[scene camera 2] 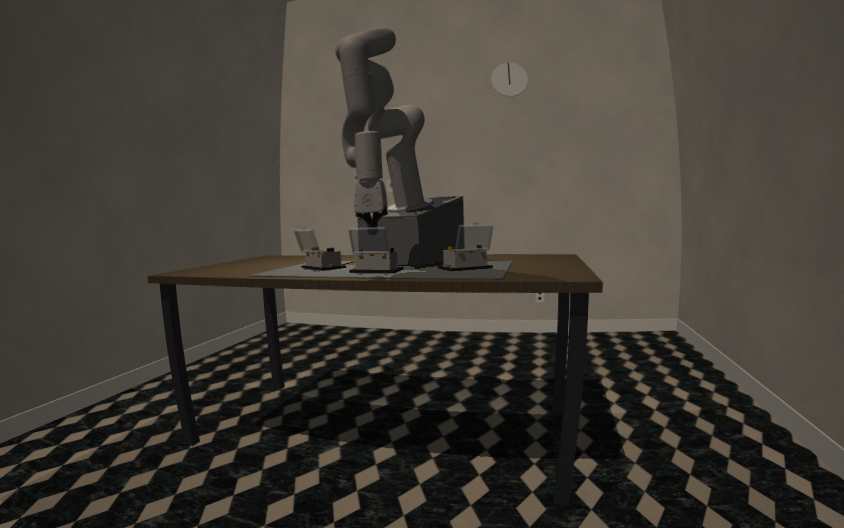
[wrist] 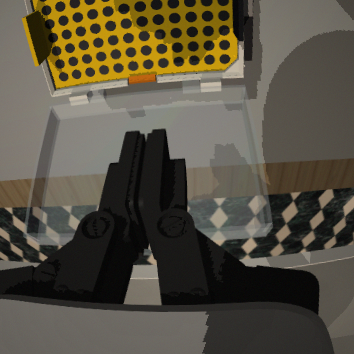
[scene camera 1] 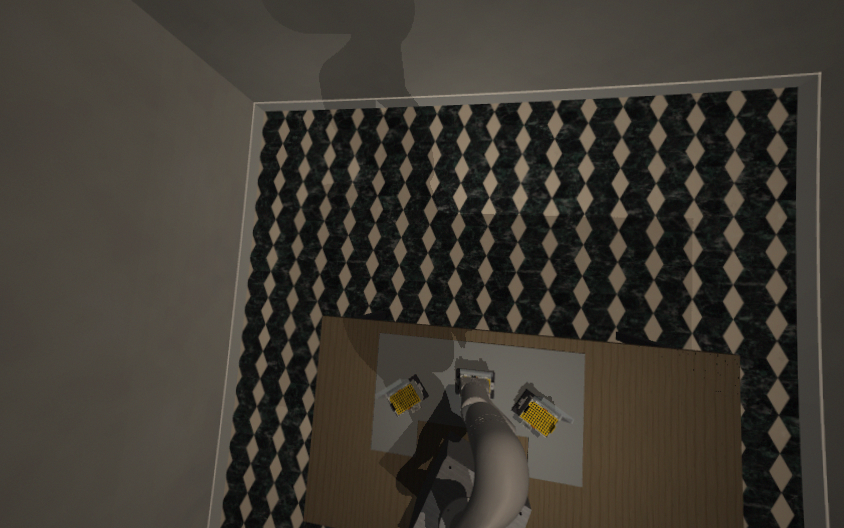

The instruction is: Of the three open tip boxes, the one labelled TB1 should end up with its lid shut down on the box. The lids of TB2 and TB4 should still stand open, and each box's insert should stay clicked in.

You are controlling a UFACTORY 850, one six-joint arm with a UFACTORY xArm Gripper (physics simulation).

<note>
In view: the gripper [scene camera 2: 372,234] and a grey mat [scene camera 2: 500,268].
The gripper shows as well in the wrist view [wrist: 151,155]. The grey mat shows as well in the wrist view [wrist: 292,82].
</note>
